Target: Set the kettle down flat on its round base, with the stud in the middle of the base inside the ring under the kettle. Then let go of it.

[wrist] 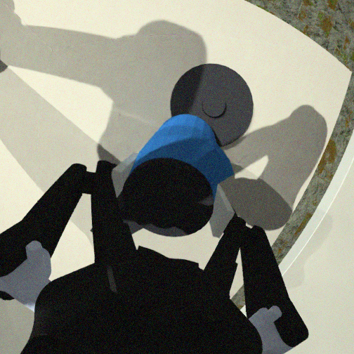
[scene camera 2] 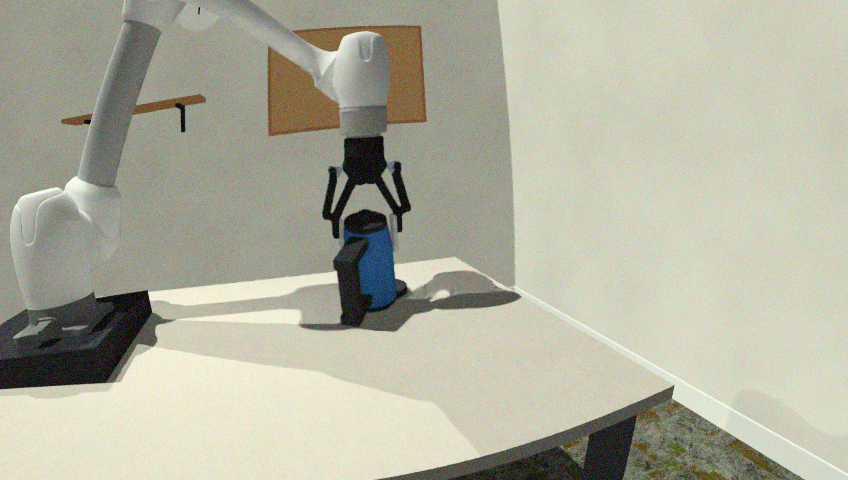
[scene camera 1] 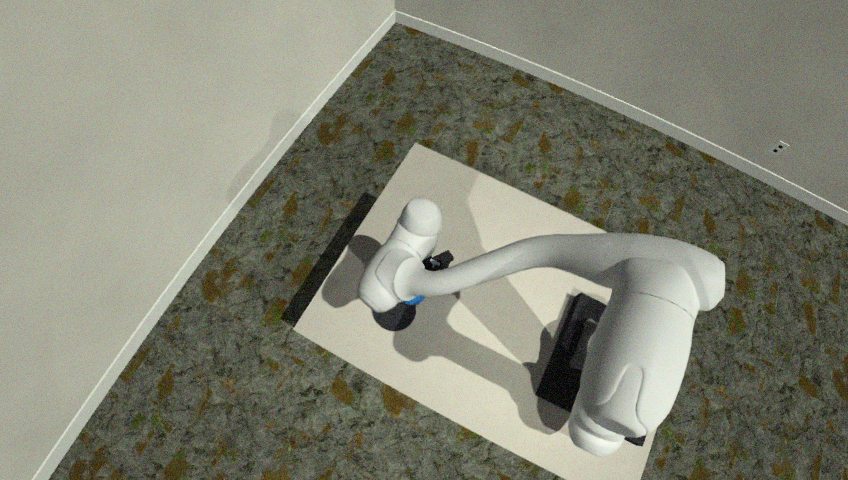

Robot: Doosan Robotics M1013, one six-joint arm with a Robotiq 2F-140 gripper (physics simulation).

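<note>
The blue kettle (scene camera 1: 413, 300) (scene camera 2: 377, 267) (wrist: 185, 132) with a black lid stands on the table beside the round base. Its dark handle (scene camera 2: 349, 279) points toward scene camera 2. The round dark base (scene camera 1: 394, 318) (scene camera 2: 402, 287) (wrist: 190, 90) lies flat, partly behind the kettle in the second scene view. Its stud (wrist: 214, 106) shows uncovered in the wrist view. The ring under the kettle is hidden. My gripper (scene camera 2: 367, 234) (wrist: 173, 179) points down, with its grey pads against opposite sides of the kettle's upper body. It is shut on the kettle.
The pale table (scene camera 1: 493, 208) (scene camera 2: 297, 386) (wrist: 300, 50) has an edge and a wall close beyond the base. The arm's black mounting plate (scene camera 1: 556, 380) (scene camera 2: 59, 368) is at the other end. A pinboard (scene camera 2: 404, 77) and a shelf (scene camera 2: 172, 104) hang on the wall.
</note>
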